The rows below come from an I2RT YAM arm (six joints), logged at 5 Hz.
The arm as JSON. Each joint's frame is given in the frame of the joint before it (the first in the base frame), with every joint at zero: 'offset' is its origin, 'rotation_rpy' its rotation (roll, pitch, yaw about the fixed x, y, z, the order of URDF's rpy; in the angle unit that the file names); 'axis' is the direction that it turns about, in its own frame. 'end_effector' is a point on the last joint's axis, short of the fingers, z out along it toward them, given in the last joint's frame.
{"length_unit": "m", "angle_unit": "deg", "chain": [
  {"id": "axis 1", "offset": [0.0, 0.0, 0.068], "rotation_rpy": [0.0, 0.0, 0.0], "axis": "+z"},
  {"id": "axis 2", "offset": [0.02, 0.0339, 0.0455], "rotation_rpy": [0.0, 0.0, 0.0], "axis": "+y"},
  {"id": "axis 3", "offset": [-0.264, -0.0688, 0.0], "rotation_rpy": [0.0, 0.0, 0.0], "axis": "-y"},
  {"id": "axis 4", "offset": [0.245, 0.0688, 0.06], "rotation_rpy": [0.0, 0.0, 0.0], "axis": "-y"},
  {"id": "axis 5", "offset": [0.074, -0.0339, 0.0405], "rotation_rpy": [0.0, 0.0, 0.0], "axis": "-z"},
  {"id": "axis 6", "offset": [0.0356, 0.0, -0.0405], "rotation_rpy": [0.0, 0.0, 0.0], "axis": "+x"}
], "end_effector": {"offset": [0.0, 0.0, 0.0], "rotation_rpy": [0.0, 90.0, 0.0]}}
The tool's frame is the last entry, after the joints.
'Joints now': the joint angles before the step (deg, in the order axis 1, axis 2, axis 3, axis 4, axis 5, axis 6). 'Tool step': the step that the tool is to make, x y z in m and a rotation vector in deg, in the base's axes. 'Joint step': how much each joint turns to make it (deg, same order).
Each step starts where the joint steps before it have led.
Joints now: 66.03 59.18 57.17 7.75 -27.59 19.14
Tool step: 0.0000 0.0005 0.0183 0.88 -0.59 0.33
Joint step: 0.00 1.04 4.34 -2.33 -0.34 -0.16
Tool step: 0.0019 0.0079 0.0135 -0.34 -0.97 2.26
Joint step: 0.05 2.71 4.66 -2.29 -2.31 -0.88
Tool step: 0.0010 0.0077 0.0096 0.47 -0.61 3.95
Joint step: 0.03 2.42 3.27 -0.11 -3.93 0.11
